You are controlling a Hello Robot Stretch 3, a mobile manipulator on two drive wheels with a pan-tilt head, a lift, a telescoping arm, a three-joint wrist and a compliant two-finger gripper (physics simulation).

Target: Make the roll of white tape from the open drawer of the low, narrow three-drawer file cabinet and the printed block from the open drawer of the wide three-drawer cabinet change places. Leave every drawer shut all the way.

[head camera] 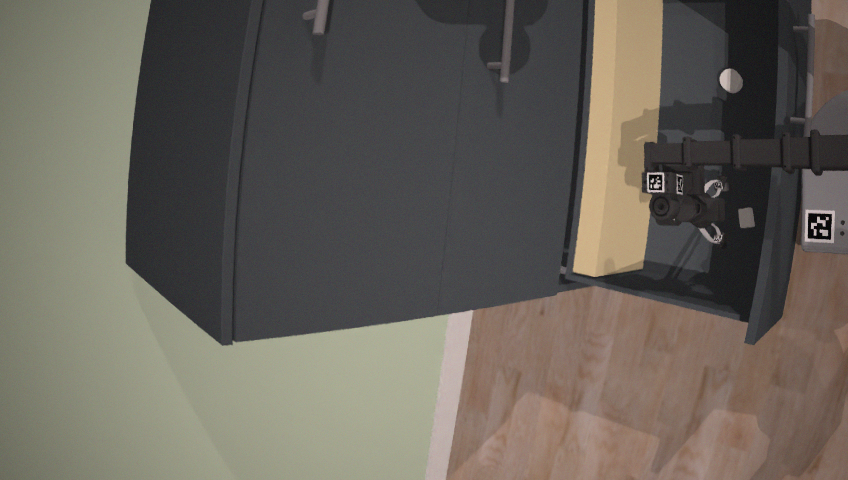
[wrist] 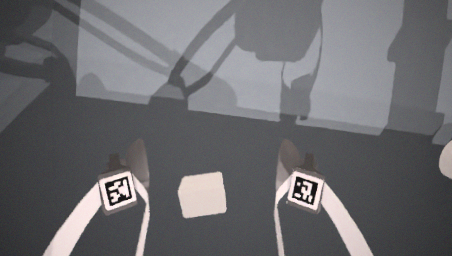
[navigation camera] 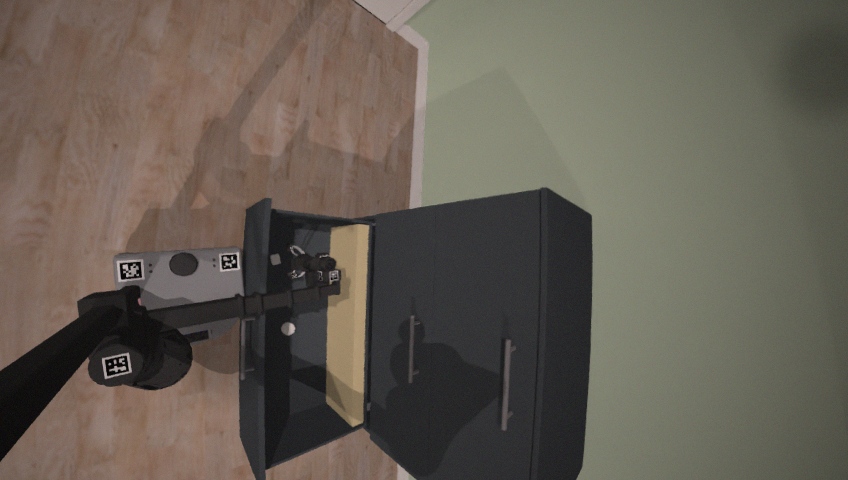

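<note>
The printed block [head camera: 746, 217] [navigation camera: 275, 259] [wrist: 202, 195], a small pale cube with no print visible, lies in the open bottom drawer [head camera: 767, 291] [navigation camera: 254, 237] of the wide dark cabinet [head camera: 357, 178] [navigation camera: 470, 255]. A white round piece [head camera: 730, 80] [navigation camera: 288, 328] [wrist: 446, 160], perhaps the roll of tape, lies apart from it in the same drawer; no hole shows. My gripper [head camera: 718, 212] [navigation camera: 292, 261] [wrist: 213, 157] is open and empty inside the drawer's outline. In the wrist view the block shows between and slightly below the fingertips. The upper two drawers look shut. The narrow cabinet does not show.
A long yellow block [head camera: 606, 118] [navigation camera: 345, 333] runs along the drawer's cabinet side. My arm [head camera: 761, 151] [navigation camera: 196, 312] crosses over the drawer front. My base [head camera: 821, 193] [navigation camera: 172, 285] stands close outside that front. A green wall [head camera: 333, 404] [navigation camera: 684, 237] is behind the cabinet.
</note>
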